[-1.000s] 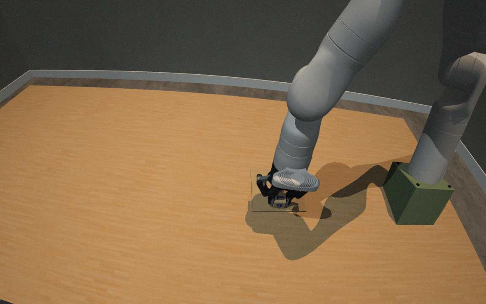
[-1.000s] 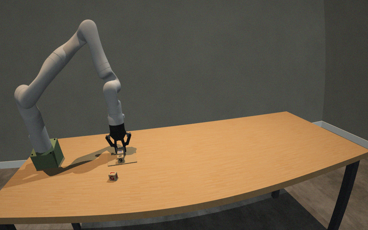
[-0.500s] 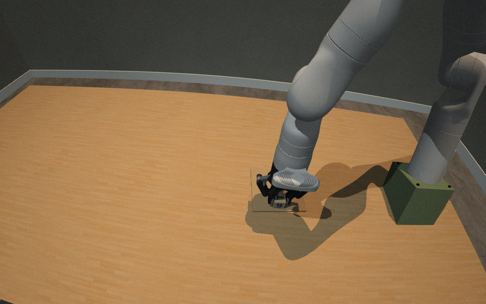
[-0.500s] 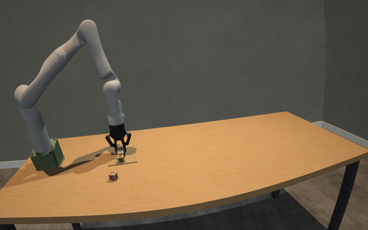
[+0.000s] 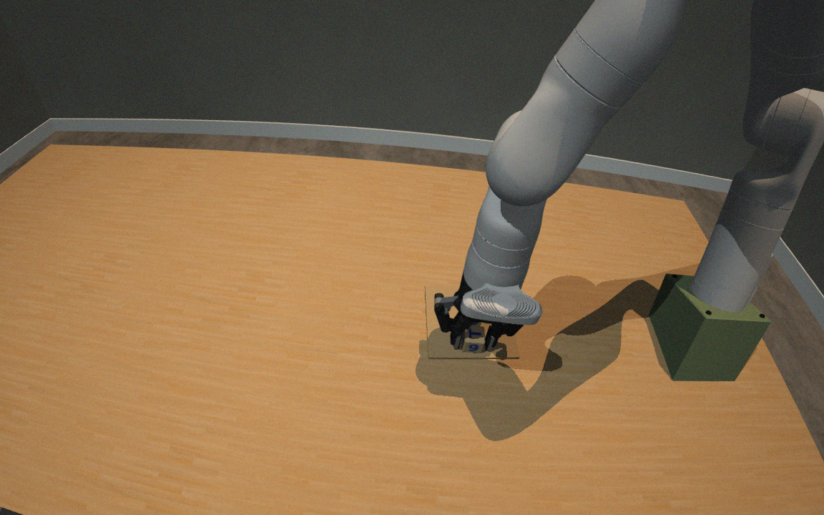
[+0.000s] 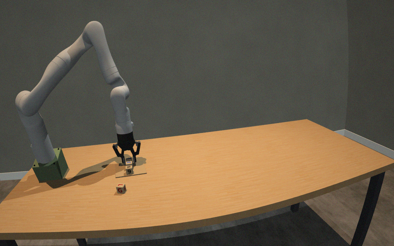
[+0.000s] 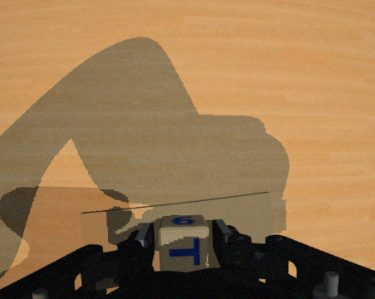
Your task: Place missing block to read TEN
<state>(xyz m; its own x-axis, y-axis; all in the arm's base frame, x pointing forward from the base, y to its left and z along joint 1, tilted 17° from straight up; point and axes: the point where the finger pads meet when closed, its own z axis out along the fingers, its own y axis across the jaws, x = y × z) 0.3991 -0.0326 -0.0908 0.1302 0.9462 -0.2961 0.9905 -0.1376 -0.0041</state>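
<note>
Now: hand 5 cm to the left of the E block and 1 cm past it. From my hand the other things lie so: N block (10 cm to the right, 1 cm behind); then tan mat (5 cm to the right, 2 cm below, 1 cm behind).
</note>
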